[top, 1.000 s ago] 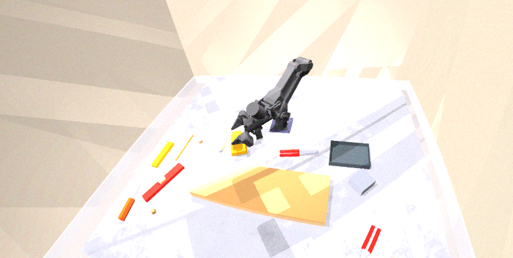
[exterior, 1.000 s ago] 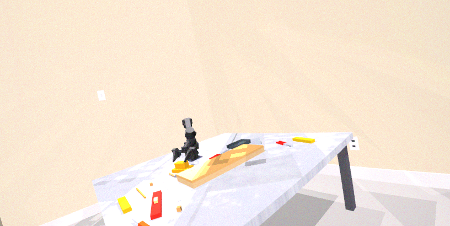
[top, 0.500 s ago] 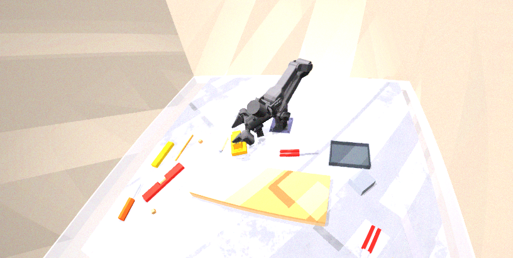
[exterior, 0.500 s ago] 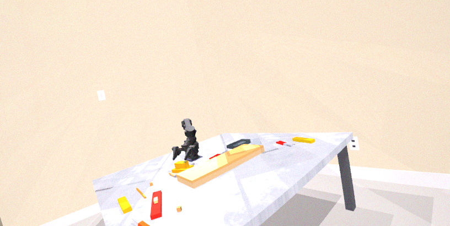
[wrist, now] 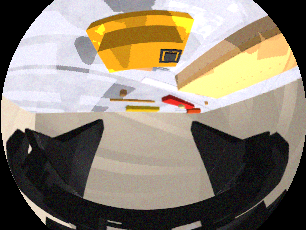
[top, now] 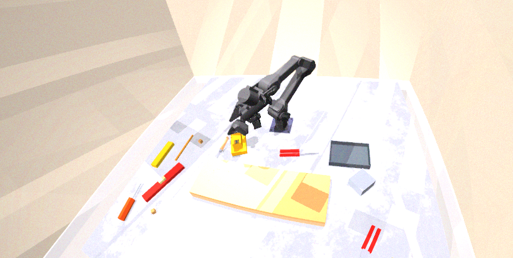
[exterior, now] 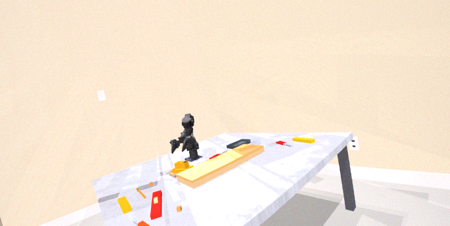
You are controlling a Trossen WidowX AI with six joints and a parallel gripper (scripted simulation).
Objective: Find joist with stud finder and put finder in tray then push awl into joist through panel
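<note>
My gripper tip is 1 cm short of the stud finder, 2 cm to the right of it and 8 cm above it. The rest, counted from my gripper tip: square light 2 cm ahead, 3 cm to the left, 6 cm below; thin orange stick 3 cm ahead, 27 cm to the right, 12 cm below; awl 3 cm ahead, 6 cm to the right, 12 cm below.
</note>
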